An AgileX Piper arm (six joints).
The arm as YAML. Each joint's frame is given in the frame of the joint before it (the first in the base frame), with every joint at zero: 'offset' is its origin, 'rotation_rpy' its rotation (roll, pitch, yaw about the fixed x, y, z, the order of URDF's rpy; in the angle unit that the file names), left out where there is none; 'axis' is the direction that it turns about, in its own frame. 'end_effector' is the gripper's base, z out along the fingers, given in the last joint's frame.
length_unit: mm
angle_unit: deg
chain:
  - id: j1
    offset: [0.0, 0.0, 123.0]
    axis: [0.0, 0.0, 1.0]
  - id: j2
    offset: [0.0, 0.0, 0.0]
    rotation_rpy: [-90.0, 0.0, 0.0]
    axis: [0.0, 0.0, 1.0]
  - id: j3
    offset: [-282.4, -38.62, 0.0]
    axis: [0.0, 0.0, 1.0]
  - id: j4
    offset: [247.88, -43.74, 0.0]
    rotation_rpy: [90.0, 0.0, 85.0]
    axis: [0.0, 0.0, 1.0]
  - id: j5
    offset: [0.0, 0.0, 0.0]
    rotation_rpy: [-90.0, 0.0, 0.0]
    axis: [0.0, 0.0, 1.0]
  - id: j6
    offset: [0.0, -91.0, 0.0]
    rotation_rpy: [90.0, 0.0, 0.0]
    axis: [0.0, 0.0, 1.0]
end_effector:
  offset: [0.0, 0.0, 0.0]
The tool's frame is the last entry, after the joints.
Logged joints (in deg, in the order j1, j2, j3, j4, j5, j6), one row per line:
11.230, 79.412, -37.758, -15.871, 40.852, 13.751
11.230, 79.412, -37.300, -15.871, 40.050, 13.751
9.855, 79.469, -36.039, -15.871, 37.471, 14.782
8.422, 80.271, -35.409, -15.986, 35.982, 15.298
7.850, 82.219, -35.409, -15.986, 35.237, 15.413
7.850, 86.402, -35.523, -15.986, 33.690, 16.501
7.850, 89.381, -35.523, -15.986, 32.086, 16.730
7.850, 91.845, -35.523, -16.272, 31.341, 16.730
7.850, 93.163, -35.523, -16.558, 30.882, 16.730
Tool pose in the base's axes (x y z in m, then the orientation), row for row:
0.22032, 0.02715, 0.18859, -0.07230, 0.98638, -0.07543, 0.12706
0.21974, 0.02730, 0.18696, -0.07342, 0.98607, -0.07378, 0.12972
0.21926, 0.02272, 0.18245, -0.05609, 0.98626, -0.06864, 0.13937
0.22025, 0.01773, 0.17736, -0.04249, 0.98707, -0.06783, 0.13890
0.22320, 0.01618, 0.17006, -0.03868, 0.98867, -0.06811, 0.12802
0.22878, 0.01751, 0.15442, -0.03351, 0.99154, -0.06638, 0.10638
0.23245, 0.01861, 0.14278, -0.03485, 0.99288, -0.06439, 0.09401
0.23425, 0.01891, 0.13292, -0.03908, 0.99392, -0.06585, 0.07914
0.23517, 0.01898, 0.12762, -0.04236, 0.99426, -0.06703, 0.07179
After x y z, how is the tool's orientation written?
As a quaternion, x y z w.
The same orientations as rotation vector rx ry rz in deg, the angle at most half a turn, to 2 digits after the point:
-12.06, 164.48, -12.58
-12.22, 164.18, -12.28
-9.29, 163.32, -11.37
-7.04, 163.50, -11.24
-6.45, 164.77, -11.35
-5.65, 167.32, -11.20
-5.92, 168.75, -10.94
-6.70, 170.42, -11.29
-7.29, 171.22, -11.54

